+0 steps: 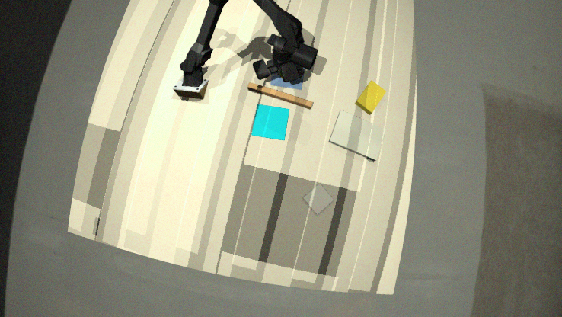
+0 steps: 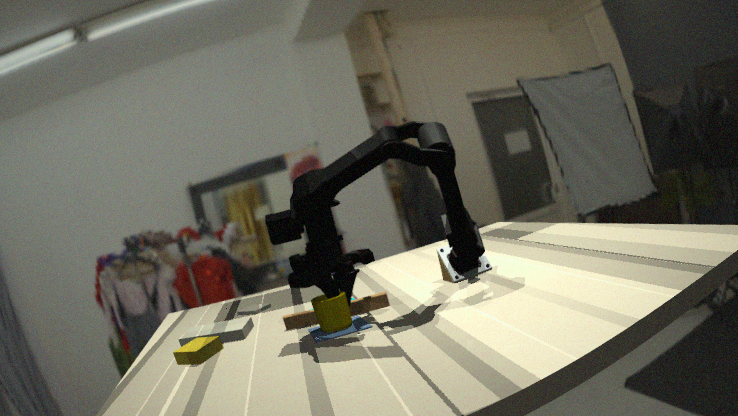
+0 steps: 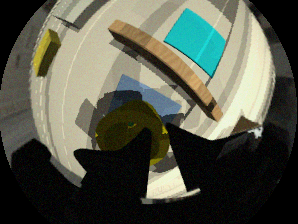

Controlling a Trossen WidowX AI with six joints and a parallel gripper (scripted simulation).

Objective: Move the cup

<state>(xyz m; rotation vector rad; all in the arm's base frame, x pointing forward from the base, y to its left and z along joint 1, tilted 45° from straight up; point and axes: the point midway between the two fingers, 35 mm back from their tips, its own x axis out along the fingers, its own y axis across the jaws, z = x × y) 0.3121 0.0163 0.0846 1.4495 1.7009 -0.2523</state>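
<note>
Now: the blue pad 2 cm ahead of my gripper tip, 2 cm to the left of it and 4 cm below it. From my gripper tip the other things lie so: cup: 2 cm ahead, 1 cm to the left; then wooden bar: 8 cm to the right, 3 cm below; then teal pad: 1 cm behind, 18 cm to the right, 4 cm below.
</note>
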